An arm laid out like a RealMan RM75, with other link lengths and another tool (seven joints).
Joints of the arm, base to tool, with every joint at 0 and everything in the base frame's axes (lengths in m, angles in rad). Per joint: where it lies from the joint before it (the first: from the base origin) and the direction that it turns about. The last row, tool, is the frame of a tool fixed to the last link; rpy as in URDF.
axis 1: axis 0 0 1 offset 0 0 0.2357
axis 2: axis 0 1 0 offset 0 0 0
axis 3: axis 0 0 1 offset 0 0 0.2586
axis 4: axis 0 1 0 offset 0 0 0
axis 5: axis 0 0 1 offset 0 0 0.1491
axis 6: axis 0 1 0 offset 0 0 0
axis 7: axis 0 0 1 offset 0 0 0.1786
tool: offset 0.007 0.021 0.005 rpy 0 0.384 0.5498
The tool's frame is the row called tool.
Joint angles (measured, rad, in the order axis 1, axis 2, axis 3, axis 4, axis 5, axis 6, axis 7), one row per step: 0.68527, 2.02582, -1.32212, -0.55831, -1.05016, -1.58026, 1.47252; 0.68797, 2.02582, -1.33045, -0.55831, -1.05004, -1.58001, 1.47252; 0.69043, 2.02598, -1.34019, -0.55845, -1.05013, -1.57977, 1.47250; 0.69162, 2.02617, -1.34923, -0.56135, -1.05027, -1.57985, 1.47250; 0.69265, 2.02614, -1.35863, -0.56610, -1.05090, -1.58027, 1.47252; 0.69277, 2.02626, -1.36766, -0.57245, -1.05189, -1.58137, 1.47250; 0.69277, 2.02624, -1.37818, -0.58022, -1.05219, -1.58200, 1.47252; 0.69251, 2.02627, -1.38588, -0.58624, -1.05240, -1.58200, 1.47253; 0.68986, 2.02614, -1.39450, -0.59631, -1.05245, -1.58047, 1.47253; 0.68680, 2.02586, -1.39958, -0.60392, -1.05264, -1.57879, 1.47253; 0.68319, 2.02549, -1.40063, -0.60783, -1.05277, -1.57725, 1.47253; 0.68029, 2.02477, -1.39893, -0.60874, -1.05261, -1.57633, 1.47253; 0.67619, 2.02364, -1.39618, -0.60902, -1.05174, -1.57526, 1.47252; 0.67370, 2.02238, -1.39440, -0.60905, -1.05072, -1.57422, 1.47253; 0.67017, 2.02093, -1.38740, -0.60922, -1.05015, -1.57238, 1.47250
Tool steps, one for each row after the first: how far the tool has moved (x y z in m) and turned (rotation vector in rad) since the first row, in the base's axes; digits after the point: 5 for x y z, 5 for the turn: -0.00060, -0.00097, -0.00130, -0.00563, -0.00473, 0.00613; -0.00110, -0.00221, -0.00286, -0.01232, -0.01033, 0.01284; -0.00163, -0.00359, -0.00410, -0.01739, -0.01518, 0.02064; -0.00224, -0.00515, -0.00524, -0.02204, -0.02053, 0.03044; -0.00283, -0.00695, -0.00625, -0.02619, -0.02543, 0.04124; -0.00353, -0.00889, -0.00728, -0.03027, -0.03062, 0.05325; -0.00400, -0.01027, -0.00804, -0.03292, -0.03447, 0.06172; -0.00425, -0.01180, -0.00869, -0.03349, -0.03887, 0.07054; -0.00413, -0.01271, -0.00898, -0.03262, -0.04181, 0.07515; -0.00350, -0.01293, -0.00890, -0.03066, -0.04289, 0.07426; -0.00273, -0.01261, -0.00845, -0.02816, -0.04258, 0.07062; -0.00157, -0.01206, -0.00771, -0.02470, -0.04150, 0.06446; -0.00076, -0.01151, -0.00709, -0.02192, -0.04095, 0.06009; 0.00029, -0.01011, -0.00572, -0.01497, -0.03841, 0.05199
